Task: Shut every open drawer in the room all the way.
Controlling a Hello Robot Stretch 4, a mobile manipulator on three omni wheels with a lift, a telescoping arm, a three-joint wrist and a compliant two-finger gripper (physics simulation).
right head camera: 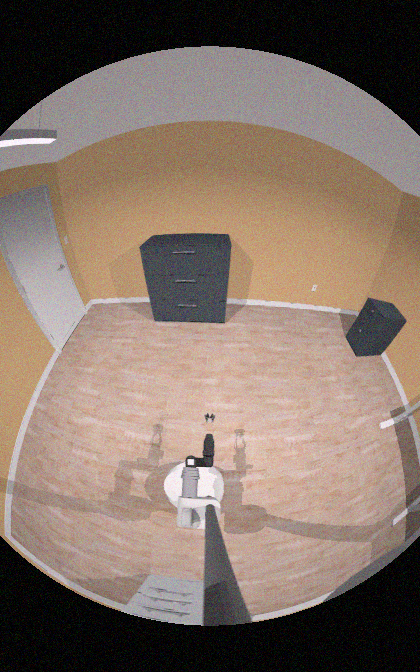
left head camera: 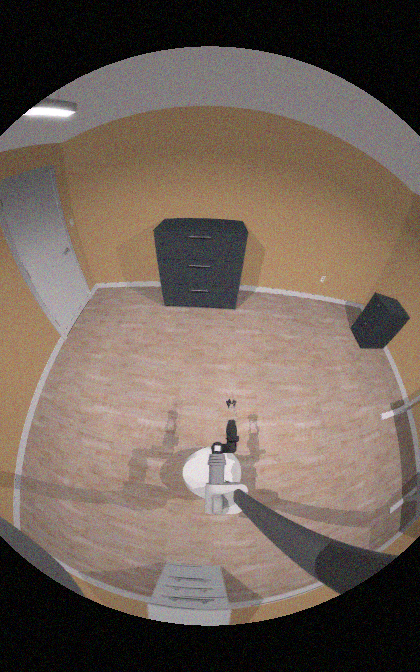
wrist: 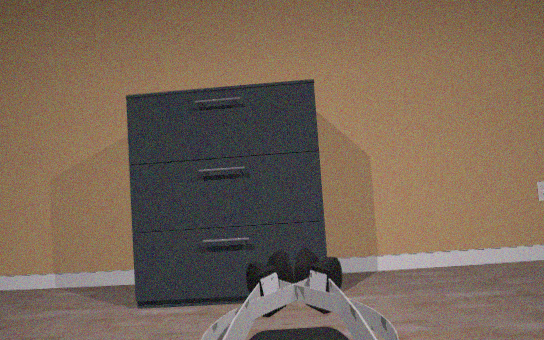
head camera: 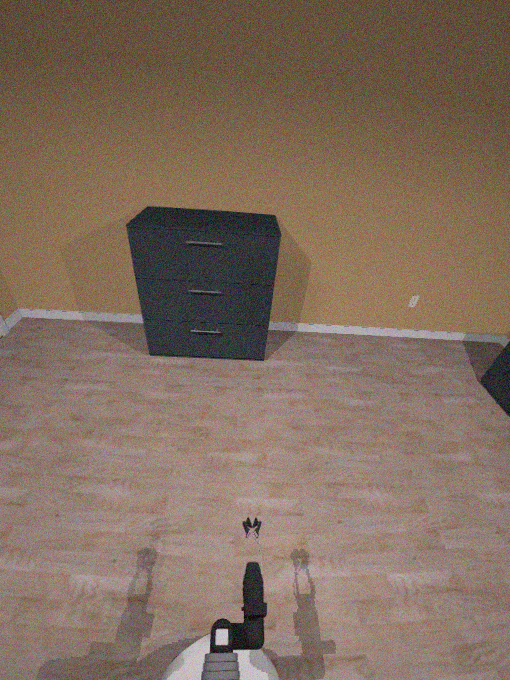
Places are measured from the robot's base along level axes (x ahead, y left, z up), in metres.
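Where they show: gripper, between the fingertips: (right head camera: pixel 209 412) (left head camera: pixel 230 398) (wrist: pixel 293 269) (head camera: pixel 251 517).
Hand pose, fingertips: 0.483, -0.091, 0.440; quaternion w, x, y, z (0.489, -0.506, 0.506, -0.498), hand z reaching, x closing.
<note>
After its pixels a point has its place, as x, y, z.
A dark chest (head camera: pixel 203 264) @[1.807, 0.208, 0.780] (left head camera: pixel 200 252) @[1.807, 0.186, 0.741] (right head camera: pixel 186 267) @[1.807, 0.178, 0.741] (wrist: pixel 225 135) @[1.807, 0.178, 0.765] with three drawers and bar handles stands against the far wall. Its three fronts look flush in the wrist view. A smaller dark cabinet (head camera: pixel 500 378) @[1.517, -2.093, 0.149] (left head camera: pixel 382 320) @[1.277, -2.103, 0.547] (right head camera: pixel 377 327) @[1.277, -2.129, 0.524] stands at the right; its front is seen at a steep slant, so I cannot tell how its drawers stand. A light grey chest (left head camera: pixel 192 571) @[-0.906, 0.108, 0.125] (right head camera: pixel 167 583) @[-0.905, 0.161, 0.125] with three handles is at the bottom edge of both side head views, too small to judge small gaps. My gripper (head camera: pixel 251 526) @[0.483, -0.091, 0.440] (left head camera: pixel 231 402) @[0.483, -0.091, 0.440] (right head camera: pixel 209 417) @[0.483, -0.091, 0.440] (wrist: pixel 293 269) @[0.483, -0.091, 0.440] is shut and empty, well short of the dark chest.
A closed grey door (left head camera: pixel 42 245) @[1.582, 1.961, 1.143] (right head camera: pixel 37 255) @[1.616, 1.960, 1.217] is in the left wall. White legs of a piece of furniture (left head camera: pixel 395 414) (right head camera: pixel 394 423) reach in at the right edge. Wood floor lies between my base (left head camera: pixel 197 472) @[0.000, 0.099, 0.187] (right head camera: pixel 177 485) @[0.001, 0.107, 0.187] and the dark chest.
</note>
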